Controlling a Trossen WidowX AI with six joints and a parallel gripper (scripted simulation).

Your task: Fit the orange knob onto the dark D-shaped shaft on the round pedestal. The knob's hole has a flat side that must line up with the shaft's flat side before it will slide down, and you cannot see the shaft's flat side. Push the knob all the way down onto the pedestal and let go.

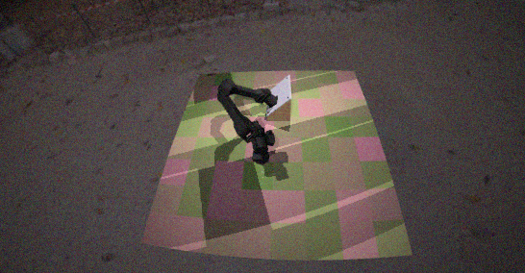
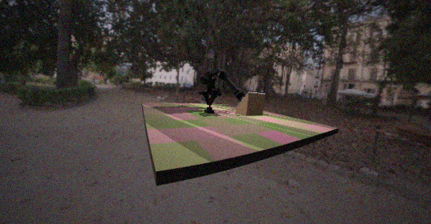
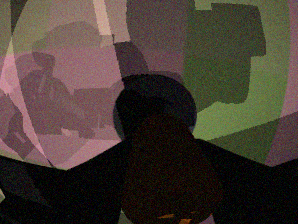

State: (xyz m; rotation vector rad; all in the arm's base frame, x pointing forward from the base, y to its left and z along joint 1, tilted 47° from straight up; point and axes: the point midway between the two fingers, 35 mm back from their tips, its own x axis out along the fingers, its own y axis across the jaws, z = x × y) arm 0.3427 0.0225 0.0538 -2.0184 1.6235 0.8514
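The round dark pedestal lies 4 cm below my gripper tip. The rest, counted from my gripper tip: orange knob: 2 cm above.
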